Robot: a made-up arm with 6 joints.
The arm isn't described. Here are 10 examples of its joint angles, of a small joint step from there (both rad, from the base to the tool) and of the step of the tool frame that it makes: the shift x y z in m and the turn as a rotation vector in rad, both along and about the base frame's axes.
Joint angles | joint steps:
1: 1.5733 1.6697 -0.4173 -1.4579 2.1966 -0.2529 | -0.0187 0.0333 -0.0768 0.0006 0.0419 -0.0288
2: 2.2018 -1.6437 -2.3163 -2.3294 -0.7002 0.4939 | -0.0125 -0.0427 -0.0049 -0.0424 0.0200 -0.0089
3: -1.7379 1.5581 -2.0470 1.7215 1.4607 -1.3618 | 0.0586 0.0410 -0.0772 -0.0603 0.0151 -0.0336
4: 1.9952 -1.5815 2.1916 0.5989 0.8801 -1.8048 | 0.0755 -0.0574 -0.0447 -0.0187 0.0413 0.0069
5: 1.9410 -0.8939 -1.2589 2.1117 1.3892 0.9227 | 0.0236 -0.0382 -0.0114 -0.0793 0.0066 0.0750
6: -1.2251 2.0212 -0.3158 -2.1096 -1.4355 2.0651 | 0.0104 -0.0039 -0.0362 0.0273 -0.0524 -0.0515
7: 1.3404 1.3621 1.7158 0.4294 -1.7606 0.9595 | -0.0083 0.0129 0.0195 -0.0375 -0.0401 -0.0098
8: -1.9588 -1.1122 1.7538 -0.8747 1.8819 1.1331 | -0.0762 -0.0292 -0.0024 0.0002 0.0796 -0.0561
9: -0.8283 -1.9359 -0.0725 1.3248 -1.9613 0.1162 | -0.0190 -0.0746 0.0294 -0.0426 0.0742 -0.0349
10: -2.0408 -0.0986 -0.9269 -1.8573 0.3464 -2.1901 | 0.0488 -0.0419 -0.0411 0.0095 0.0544 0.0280
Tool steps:
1: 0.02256 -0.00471 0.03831 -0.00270 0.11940 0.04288
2: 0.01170 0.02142 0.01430 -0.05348 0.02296 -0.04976
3: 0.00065 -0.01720 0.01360 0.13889 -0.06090 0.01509
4: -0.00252 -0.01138 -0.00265 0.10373 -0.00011 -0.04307
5: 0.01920 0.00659 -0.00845 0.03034 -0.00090 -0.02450
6: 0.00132 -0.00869 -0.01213 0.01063 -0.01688 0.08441
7: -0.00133 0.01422 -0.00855 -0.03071 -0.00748 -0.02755
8: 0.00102 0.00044 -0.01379 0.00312 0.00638 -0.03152
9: 0.03266 -0.00356 0.00573 0.01399 -0.11731 -0.01792
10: 0.00186 0.00924 -0.00372 0.14990 0.02816 0.05467
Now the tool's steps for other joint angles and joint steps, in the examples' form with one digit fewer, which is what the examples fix.
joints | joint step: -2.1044 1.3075 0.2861 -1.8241 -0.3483 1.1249 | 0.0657 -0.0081 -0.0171 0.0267 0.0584 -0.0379
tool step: 0.0052 -0.0026 0.0094 0.0478 -0.0355 0.0862
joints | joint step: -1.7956 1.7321 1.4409 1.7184 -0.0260 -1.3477 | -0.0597 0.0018 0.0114 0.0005 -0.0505 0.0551
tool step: 0.0008 -0.0151 -0.0157 -0.0752 -0.0321 0.0544
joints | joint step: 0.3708 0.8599 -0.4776 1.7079 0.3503 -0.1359 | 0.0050 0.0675 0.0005 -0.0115 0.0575 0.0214
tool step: 0.0326 -0.0115 0.0067 -0.0470 0.0670 0.0570
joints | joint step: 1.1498 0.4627 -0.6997 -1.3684 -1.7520 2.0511 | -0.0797 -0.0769 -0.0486 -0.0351 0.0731 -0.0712
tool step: 0.0076 0.0100 0.0035 0.0261 -0.0044 -0.1305
